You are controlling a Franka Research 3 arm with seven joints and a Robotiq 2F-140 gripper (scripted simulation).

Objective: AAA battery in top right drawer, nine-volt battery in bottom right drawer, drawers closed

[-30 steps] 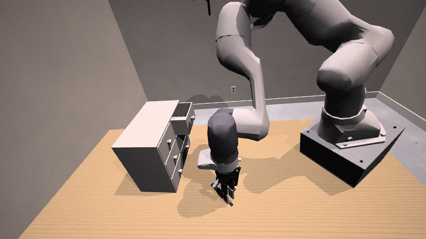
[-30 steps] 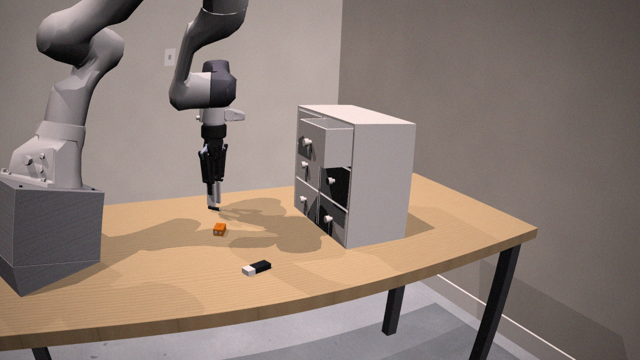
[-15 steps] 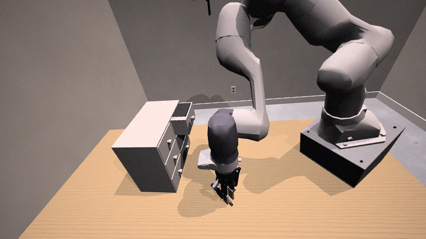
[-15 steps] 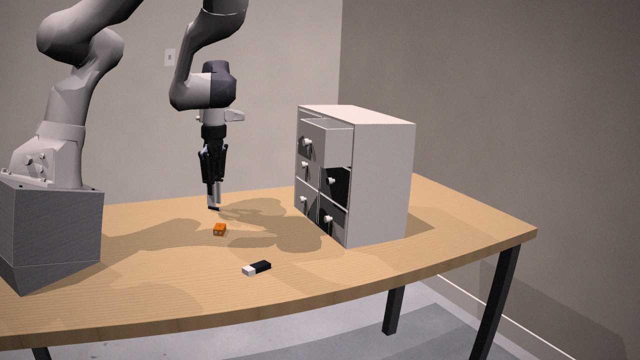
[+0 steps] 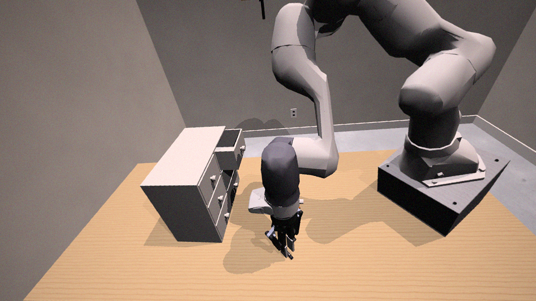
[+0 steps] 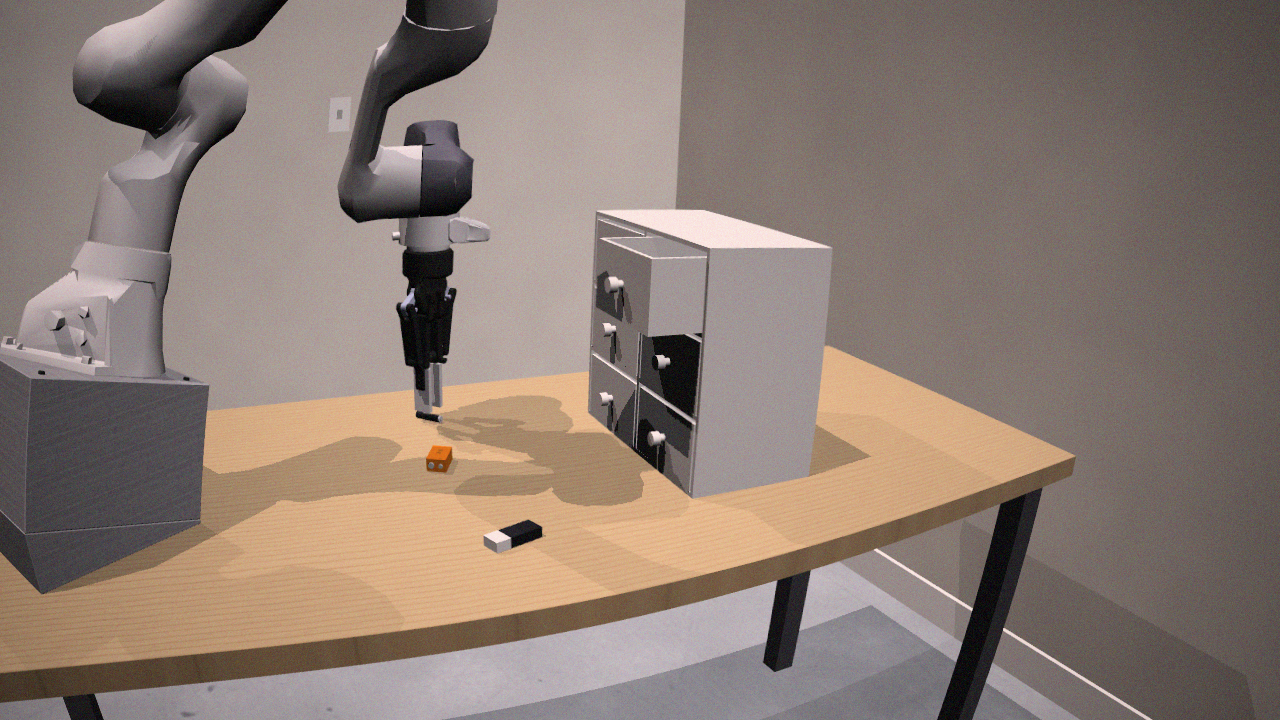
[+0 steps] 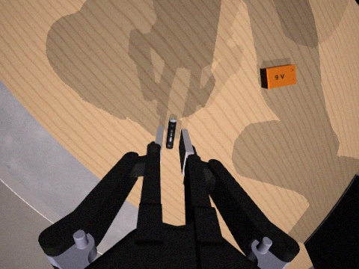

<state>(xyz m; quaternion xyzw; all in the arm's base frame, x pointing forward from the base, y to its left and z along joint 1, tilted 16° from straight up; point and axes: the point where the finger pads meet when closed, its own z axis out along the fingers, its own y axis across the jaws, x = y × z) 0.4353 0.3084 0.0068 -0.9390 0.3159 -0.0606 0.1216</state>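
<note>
Right now the AAA battery is 5 cm below my hand. Round my hand: orange nine-volt battery: 18 cm to the right, 4 cm below.
</note>
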